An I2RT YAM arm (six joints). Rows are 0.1 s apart.
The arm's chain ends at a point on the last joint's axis. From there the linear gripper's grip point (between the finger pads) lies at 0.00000 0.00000 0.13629 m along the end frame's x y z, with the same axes.
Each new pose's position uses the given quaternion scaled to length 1; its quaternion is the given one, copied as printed.
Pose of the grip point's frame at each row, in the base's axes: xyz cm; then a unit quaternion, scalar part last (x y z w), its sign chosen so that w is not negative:
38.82 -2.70 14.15 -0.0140 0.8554 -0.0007 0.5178
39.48 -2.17 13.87 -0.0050 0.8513 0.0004 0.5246
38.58 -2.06 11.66 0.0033 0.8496 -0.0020 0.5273
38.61 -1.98 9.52 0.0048 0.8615 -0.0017 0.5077
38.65 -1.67 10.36 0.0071 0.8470 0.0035 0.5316
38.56 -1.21 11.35 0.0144 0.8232 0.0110 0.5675
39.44 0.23 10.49 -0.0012 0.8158 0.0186 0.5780
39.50 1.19 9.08 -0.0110 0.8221 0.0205 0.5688
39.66 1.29 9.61 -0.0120 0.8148 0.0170 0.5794
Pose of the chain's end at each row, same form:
26.75 -2.88 20.47 -0.0140 0.8554 -0.0007 0.5178
27.31 -2.25 20.00 -0.0050 0.8513 0.0004 0.5246
26.37 -1.97 17.71 0.0033 0.8496 -0.0020 0.5273
26.69 -1.87 16.12 0.0048 0.8615 -0.0017 0.5077
26.38 -1.65 16.29 0.0071 0.8470 0.0035 0.5316
25.82 -1.23 16.20 0.0144 0.8232 0.0110 0.5675
26.59 -0.20 15.00 -0.0012 0.8158 0.0186 0.5780
26.76 0.56 13.88 -0.0110 0.8221 0.0205 0.5688
26.80 0.72 14.08 -0.0120 0.8148 0.0170 0.5794

